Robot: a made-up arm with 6 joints. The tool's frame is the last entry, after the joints.
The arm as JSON. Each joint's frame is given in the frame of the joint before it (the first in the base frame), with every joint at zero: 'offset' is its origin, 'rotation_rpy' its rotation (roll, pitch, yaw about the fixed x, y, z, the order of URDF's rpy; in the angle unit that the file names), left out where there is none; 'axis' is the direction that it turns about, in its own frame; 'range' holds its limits. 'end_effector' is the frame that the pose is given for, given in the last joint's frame.
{
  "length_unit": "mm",
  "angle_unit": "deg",
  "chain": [
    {
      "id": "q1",
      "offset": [
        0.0,
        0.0,
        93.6
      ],
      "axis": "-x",
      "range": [
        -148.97,
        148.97
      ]
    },
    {
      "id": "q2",
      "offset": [
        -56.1,
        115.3,
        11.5
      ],
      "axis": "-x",
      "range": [
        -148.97,
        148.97
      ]
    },
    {
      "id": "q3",
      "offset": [
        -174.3,
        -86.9,
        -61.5
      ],
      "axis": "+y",
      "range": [
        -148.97,
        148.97
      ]
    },
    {
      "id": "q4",
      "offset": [
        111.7,
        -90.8,
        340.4
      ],
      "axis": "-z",
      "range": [
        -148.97,
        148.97
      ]
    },
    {
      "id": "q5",
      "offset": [
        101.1,
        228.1,
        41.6
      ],
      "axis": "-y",
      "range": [
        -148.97,
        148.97
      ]
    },
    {
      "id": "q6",
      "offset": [
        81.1,
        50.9,
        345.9
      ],
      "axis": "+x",
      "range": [
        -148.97,
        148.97
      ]
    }
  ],
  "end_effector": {
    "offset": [
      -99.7,
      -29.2,
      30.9
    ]
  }
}
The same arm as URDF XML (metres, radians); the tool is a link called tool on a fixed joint. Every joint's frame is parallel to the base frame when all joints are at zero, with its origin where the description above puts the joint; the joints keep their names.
<robot name="arm">
  <joint name="tool_fixed" type="fixed">
    <parent link="link6"/>
    <child link="tool"/>
    <origin xyz="-0.0997 -0.0292 0.0309"/>
  </joint>
  <joint name="q6" type="revolute">
    <parent link="link5"/>
    <child link="link6"/>
    <origin xyz="0.0811 0.0509 0.3459"/>
    <axis xyz="1 0 0"/>
    <limit lower="-2.6000" upper="2.6000"/>
  </joint>
  <joint name="q5" type="revolute">
    <parent link="link4"/>
    <child link="link5"/>
    <origin xyz="0.1011 0.2281 0.0416"/>
    <axis xyz="0 -1 0"/>
    <limit lower="-2.6000" upper="2.6000"/>
  </joint>
  <joint name="q4" type="revolute">
    <parent link="link3"/>
    <child link="link4"/>
    <origin xyz="0.1117 -0.0908 0.3404"/>
    <axis xyz="0 0 -1"/>
    <limit lower="-2.6000" upper="2.6000"/>
  </joint>
  <joint name="q3" type="revolute">
    <parent link="link2"/>
    <child link="link3"/>
    <origin xyz="-0.1743 -0.0869 -0.0615"/>
    <axis xyz="0 1 0"/>
    <limit lower="-2.6000" upper="2.6000"/>
  </joint>
  <joint name="q2" type="revolute">
    <parent link="link1"/>
    <child link="link2"/>
    <origin xyz="-0.0561 0.1153 0.0115"/>
    <axis xyz="-1 0 0"/>
    <limit lower="-2.6000" upper="2.6000"/>
  </joint>
  <joint name="q1" type="revolute">
    <parent link="base"/>
    <child link="link1"/>
    <origin xyz="0.0000 0.0000 0.0936"/>
    <axis xyz="-1 0 0"/>
    <limit lower="-2.6000" upper="2.6000"/>
  </joint>
  <link name="base"/>
  <link name="link1"/>
  <link name="link2"/>
  <link name="link3"/>
  <link name="link4"/>
  <link name="link5"/>
  <link name="link6"/>
  <link name="tool"/>
</robot>

